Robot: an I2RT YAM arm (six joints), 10 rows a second.
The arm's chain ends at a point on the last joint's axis. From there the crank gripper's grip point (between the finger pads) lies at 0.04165 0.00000 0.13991 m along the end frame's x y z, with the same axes.
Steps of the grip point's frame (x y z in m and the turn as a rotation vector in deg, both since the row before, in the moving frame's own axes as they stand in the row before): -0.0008, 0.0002, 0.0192, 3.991, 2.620, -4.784; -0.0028, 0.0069, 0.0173, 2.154, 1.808, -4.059; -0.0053, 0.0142, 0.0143, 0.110, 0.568, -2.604; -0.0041, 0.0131, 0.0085, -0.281, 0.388, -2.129; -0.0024, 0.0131, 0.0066, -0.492, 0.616, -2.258; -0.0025, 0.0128, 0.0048, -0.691, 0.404, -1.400; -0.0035, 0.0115, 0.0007, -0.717, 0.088, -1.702
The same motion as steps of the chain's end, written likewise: -0.0066, 0.0136, 0.0217, 3.991, 2.620, -4.784; -0.0069, 0.0152, 0.0188, 2.154, 1.808, -4.059; -0.0066, 0.0164, 0.0147, 0.110, 0.568, -2.604; -0.0050, 0.0140, 0.0088, -0.281, 0.388, -2.129; -0.0039, 0.0136, 0.0071, -0.492, 0.616, -2.258; -0.0035, 0.0121, 0.0051, -0.691, 0.404, -1.400; -0.0037, 0.0110, 0.0008, -0.717, 0.088, -1.702
